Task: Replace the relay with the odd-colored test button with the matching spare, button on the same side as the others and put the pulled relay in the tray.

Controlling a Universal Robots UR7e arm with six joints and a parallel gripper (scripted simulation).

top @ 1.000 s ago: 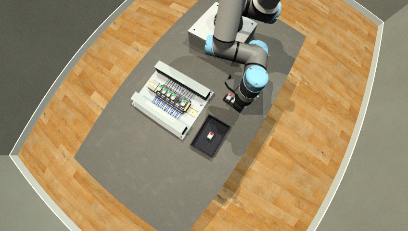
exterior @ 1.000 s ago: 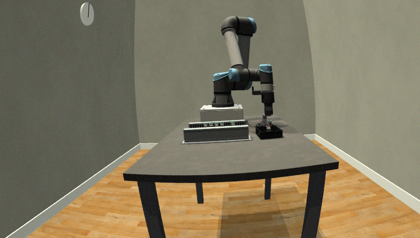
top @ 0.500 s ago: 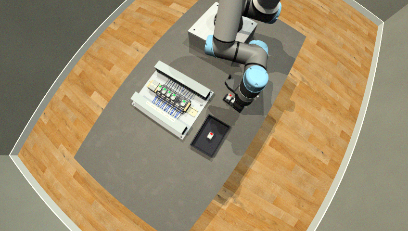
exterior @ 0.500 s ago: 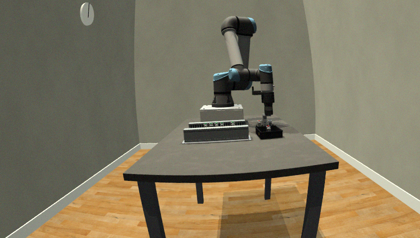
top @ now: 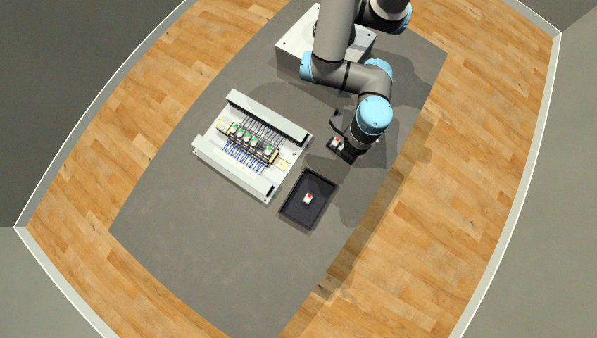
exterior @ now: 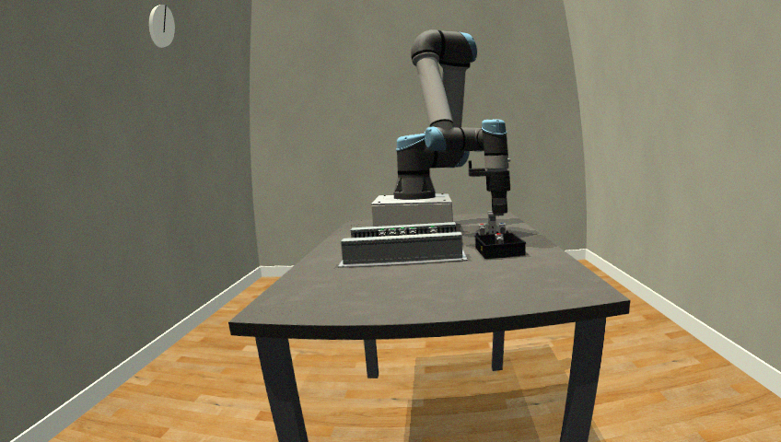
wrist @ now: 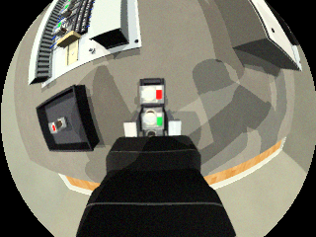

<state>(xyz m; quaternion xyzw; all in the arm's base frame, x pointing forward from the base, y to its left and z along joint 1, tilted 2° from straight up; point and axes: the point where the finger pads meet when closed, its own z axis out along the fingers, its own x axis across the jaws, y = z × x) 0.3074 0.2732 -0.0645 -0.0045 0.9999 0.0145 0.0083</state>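
The black spare holder lies 3 cm below my hand. Also, from my hand: tray (19 cm ahead, 2 cm below, 1 cm to the left); then panel (25 cm to the right, 17 cm ahead, 3 cm below).
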